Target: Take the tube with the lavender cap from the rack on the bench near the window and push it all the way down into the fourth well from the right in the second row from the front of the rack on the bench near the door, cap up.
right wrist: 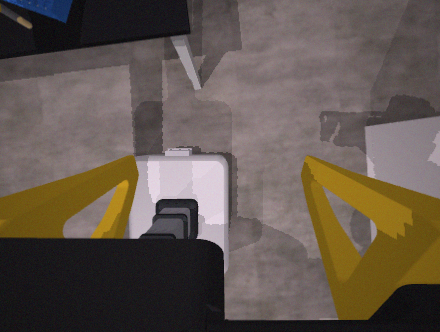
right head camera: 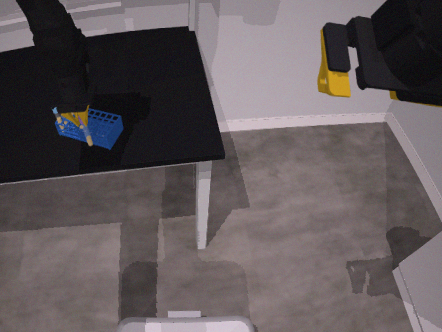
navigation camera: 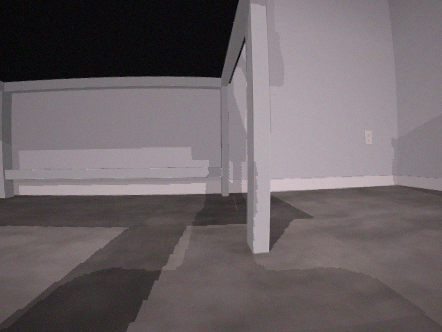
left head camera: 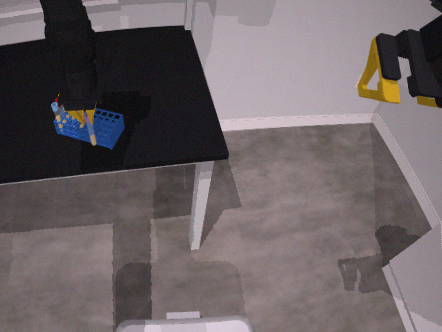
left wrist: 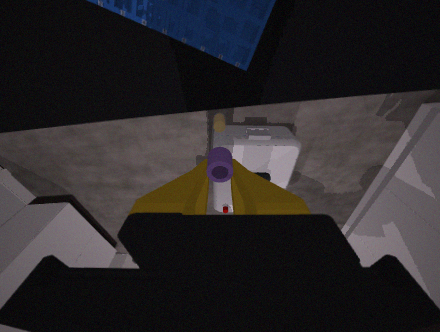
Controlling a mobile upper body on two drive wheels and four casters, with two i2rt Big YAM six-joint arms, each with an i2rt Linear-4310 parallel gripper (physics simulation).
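Places are measured from the left arm's base along level axes (x back, y up, z left), in metres.
Where they show: left gripper, fingertip midpoint: point(right head camera: 82, 124) point(left head camera: 88, 123) point(left wrist: 219, 165); right gripper, fingertip midpoint: point(right wrist: 219, 165) point(right head camera: 357, 89) point(left head camera: 390, 95).
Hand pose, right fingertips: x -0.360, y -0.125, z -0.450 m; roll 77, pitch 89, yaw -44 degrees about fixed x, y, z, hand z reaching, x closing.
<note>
After its pixels a point has its place.
My left gripper point(left head camera: 86, 119) @[x -0.649, y -0.476, z 0.004 m] point(right head camera: 79, 117) @[x -0.649, y -0.476, z 0.004 m] point(left wrist: 219, 165) @[x -0.649, y -0.476, z 0.004 m] is shut on the tube with the lavender cap point(left head camera: 91, 134) @[x -0.651, y -0.519, z 0.003 m] point(right head camera: 87, 135) @[x -0.651, y -0.519, z 0.002 m] point(right wrist: 22, 23) @[x -0.651, y -0.537, z 0.001 m], cap up. In the left wrist view the lavender cap point(left wrist: 219, 156) @[x -0.667, y -0.461, z 0.004 m] sits between the fingertips. The tube's tan lower end overlaps the near side of the blue rack point(left head camera: 117, 134) @[x -0.749, y -0.629, z -0.042 m] point(right head camera: 114, 134) @[x -0.744, y -0.620, z -0.041 m] point(left wrist: 210, 25) @[x -0.748, y -0.591, z 0.015 m] in the head views, but lies clear of the rack in the left wrist view; it is in no well. Empty wells show at the rack's right end. My right gripper point(right wrist: 219, 165) @[x -0.360, y -0.125, z -0.450 m] is open and empty, away from the bench.
Several tubes, one with a light-blue cap point(left head camera: 55, 106) @[x -0.774, y -0.531, z 0.136 m] point(right head camera: 55, 110) @[x -0.772, y -0.536, z 0.137 m], stand in the rack's left part, partly hidden by the left gripper. The black bench point(left head camera: 175, 75) @[x -1.050, y -0.648, z -0.217 m] point(right head camera: 175, 75) @[x -1.055, y -0.648, z -0.212 m] has a pale leg point(left head camera: 201, 210) @[x -0.711, y -1.017, z -0.316 m] point(navigation camera: 259, 130) @[x -0.710, y -1.119, z -0.306 m]. A pale box-like surface point(left head camera: 422, 270) @[x -0.346, y -1.059, z -1.280 m] is at lower right.
</note>
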